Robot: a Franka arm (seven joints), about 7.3 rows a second.
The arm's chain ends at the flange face. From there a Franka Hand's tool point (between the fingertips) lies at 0.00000 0.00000 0.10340 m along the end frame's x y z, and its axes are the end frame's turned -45 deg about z.
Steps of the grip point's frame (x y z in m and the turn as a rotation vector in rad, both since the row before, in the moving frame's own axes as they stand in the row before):
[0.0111, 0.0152, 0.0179, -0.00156, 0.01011, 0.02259]
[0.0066, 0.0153, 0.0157, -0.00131, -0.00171, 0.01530]
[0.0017, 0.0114, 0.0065, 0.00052, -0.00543, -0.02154]
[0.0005, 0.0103, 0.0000, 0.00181, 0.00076, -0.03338]
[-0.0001, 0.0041, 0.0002, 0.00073, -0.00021, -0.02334]
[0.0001, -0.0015, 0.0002, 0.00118, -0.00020, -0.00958]
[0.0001, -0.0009, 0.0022, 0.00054, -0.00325, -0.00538]
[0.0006, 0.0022, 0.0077, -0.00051, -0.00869, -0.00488]
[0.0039, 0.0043, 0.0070, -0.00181, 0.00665, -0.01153]
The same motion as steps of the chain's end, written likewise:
[0.0177, 0.0035, 0.0179, 0.00605, 0.00825, 0.02259]
[0.0155, 0.0059, 0.0157, -0.00214, -0.00028, 0.01530]
[0.0097, 0.0065, 0.0065, -0.00347, -0.00421, -0.02154]
[0.0077, 0.0071, 0.0000, 0.00182, -0.00074, -0.03338]
[0.0029, 0.0030, 0.0002, 0.00037, -0.00066, -0.02334]
[-0.0009, -0.0011, 0.0002, 0.00069, -0.00098, -0.00958]
[-0.0003, -0.0009, 0.0022, -0.00192, -0.00268, -0.00538]
[0.0026, 0.0005, 0.0077, -0.00651, -0.00578, -0.00488]
[0.0052, 0.0006, 0.0070, 0.00342, 0.00598, -0.01153]

